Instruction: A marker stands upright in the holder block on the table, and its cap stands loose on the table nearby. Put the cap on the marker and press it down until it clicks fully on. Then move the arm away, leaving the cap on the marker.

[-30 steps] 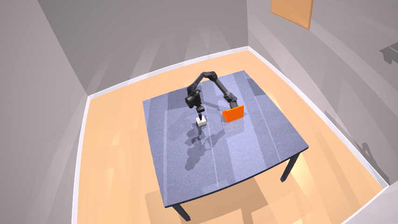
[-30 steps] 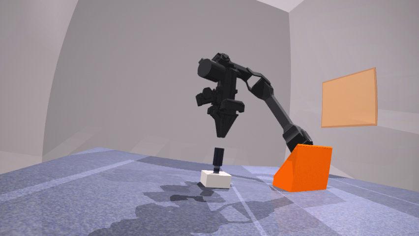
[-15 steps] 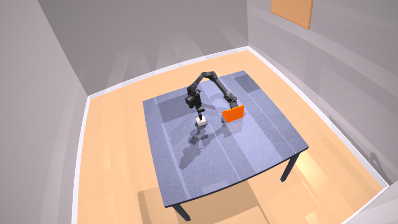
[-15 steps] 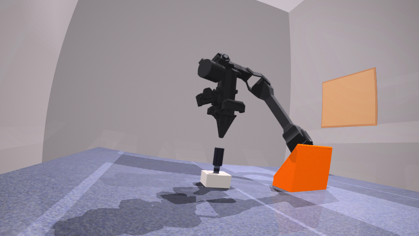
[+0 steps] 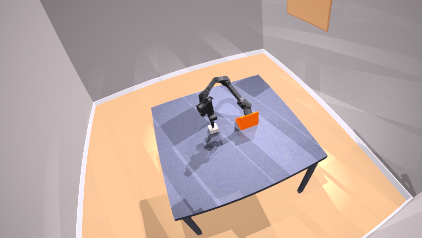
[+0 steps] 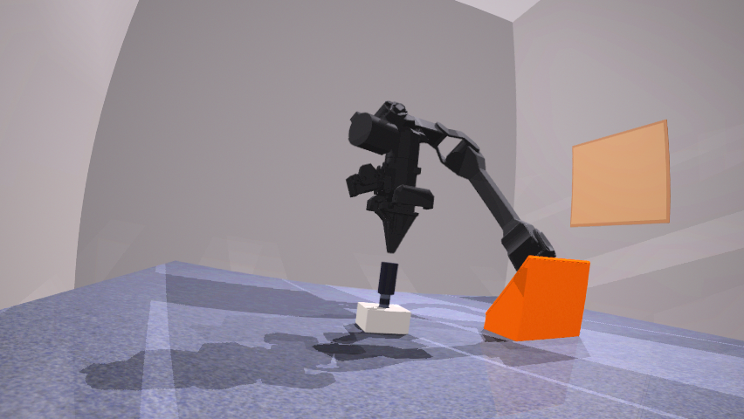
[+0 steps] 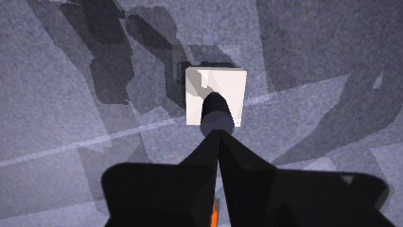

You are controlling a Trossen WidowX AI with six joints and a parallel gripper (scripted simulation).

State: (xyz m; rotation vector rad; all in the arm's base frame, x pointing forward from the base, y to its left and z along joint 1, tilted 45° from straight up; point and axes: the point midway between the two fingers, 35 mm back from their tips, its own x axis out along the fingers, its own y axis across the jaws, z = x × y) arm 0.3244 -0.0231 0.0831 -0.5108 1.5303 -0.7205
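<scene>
My gripper tip is now 40 mm above the dark cap. Also, from my gripper tip: white holder block: 110 mm below.
</scene>
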